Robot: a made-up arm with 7 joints. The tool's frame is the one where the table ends. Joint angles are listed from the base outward.
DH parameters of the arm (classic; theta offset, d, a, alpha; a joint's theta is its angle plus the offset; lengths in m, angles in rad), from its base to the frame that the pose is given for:
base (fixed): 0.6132 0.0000 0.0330 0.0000
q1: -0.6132 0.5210 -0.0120 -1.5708
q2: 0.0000 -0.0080 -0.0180 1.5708
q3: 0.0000 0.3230 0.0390 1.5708
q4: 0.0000 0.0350 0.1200 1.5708
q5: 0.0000 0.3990 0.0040 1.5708
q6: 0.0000 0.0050 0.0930 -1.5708
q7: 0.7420 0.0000 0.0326 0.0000
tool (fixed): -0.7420 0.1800 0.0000 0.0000
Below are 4 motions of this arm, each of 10 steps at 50 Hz.
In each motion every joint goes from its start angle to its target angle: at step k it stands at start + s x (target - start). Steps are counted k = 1, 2, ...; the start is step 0. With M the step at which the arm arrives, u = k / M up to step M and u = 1 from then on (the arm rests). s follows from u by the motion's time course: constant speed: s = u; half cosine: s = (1 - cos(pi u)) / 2; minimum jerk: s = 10 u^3 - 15 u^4 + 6 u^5.
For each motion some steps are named. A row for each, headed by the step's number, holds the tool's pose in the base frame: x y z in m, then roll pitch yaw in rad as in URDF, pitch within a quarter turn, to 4 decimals.
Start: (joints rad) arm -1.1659 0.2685 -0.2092 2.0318 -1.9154 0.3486 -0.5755
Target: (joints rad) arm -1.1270 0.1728 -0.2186 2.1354 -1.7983 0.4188 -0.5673
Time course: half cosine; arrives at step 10
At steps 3, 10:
3: 0.1961 -0.6184 1.0721 1.0644 0.7740 -0.5095
10: 0.1791 -0.5509 1.1740 1.0075 0.5636 -0.5365

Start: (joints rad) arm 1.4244 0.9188 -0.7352 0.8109 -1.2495 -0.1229 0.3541
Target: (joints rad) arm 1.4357 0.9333 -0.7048 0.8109 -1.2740 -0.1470 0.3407
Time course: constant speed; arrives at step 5
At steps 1, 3, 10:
1: 0.3978 0.2934 0.1901 2.8082 0.2981 1.8069
3: 0.3882 0.2972 0.1850 2.8296 0.2963 1.8400
10: 0.3784 0.3008 0.1799 2.8511 0.2939 1.8729

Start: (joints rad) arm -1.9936 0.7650 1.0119 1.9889 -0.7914 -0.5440 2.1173
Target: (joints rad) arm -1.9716 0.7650 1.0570 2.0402 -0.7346 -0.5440 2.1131
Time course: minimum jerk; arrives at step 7
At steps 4, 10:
4: 0.1299 -0.6890 0.9769 -0.9933 0.3488 -2.3729
10: 0.1295 -0.6852 0.9894 -0.9603 0.3676 -2.3531

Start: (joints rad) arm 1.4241 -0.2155 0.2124 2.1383 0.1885 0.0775 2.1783
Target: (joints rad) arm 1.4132 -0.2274 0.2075 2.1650 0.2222 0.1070 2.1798
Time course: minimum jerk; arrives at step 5
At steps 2, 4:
2: 0.0237 0.2491 1.3752 -0.7200 0.5350 0.6436
4: 0.0260 0.2370 1.3798 -0.7073 0.5417 0.6586

